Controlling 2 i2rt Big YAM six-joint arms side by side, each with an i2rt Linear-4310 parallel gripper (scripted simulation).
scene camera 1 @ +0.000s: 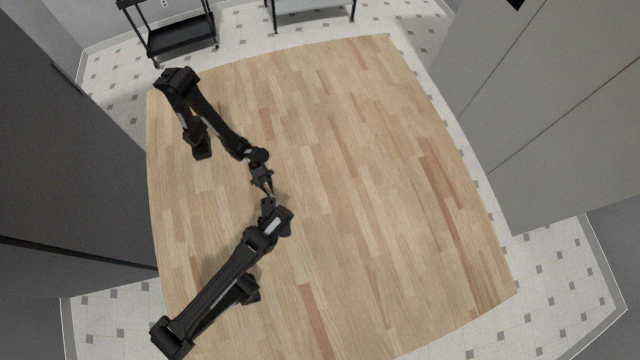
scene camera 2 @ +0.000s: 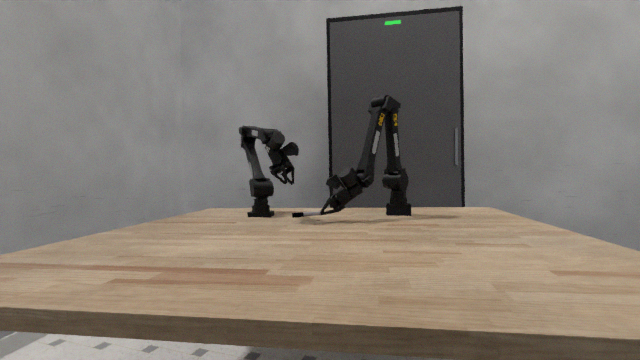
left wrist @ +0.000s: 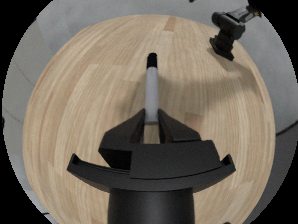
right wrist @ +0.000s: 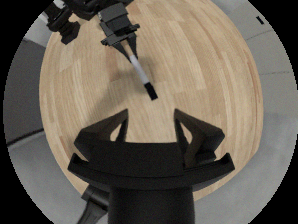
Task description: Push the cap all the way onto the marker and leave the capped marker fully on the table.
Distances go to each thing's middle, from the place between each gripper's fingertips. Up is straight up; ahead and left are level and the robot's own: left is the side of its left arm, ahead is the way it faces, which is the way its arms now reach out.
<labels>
I see my left gripper 6 cm to the left of the marker (left wrist: 151, 94) and 1 cm short of it.
My right hand is 140 mm above the marker, 90 mm to the right of it and 20 mm short of it.
</labels>
